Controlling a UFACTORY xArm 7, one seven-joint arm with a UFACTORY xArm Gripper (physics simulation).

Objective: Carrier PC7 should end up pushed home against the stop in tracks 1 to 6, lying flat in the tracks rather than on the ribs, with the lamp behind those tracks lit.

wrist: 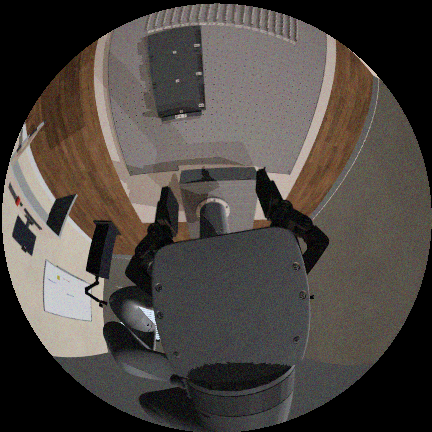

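Seen in the pictures: gripper, fingertip midpoint: [214, 185]; arm's base, origin of the base link: [212, 210].
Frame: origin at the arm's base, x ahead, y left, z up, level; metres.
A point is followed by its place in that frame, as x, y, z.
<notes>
My gripper [214, 185] @(0.345, 0.051, 0.234) is open with nothing between its two black fingers. It hangs high over the robot's own mounting block, well apart from the things on the perforated plate. A ribbed grey strip [225, 16] with many parallel tracks crosses the top edge of the wrist view. A dark rectangular unit [176, 70] @(0.474, 0.143, -0.083) with small white labels lies at the upper left, its far end near the strip's left part. The labels are too small to read, so I cannot tell which thing is carrier PC7. No lit lamp can be made out, and the stop cannot be told.
The grey perforated plate [265, 95] @(0.427, -0.106, -0.093) lies on a pale board with wooden table top [345, 100] on both sides. The robot's mounting block [242, 197] @(0.064, -0.105, -0.012) stands at the plate's near edge. A dark monitor-like panel [101, 250] and a whiteboard [67, 295] show at the left.
</notes>
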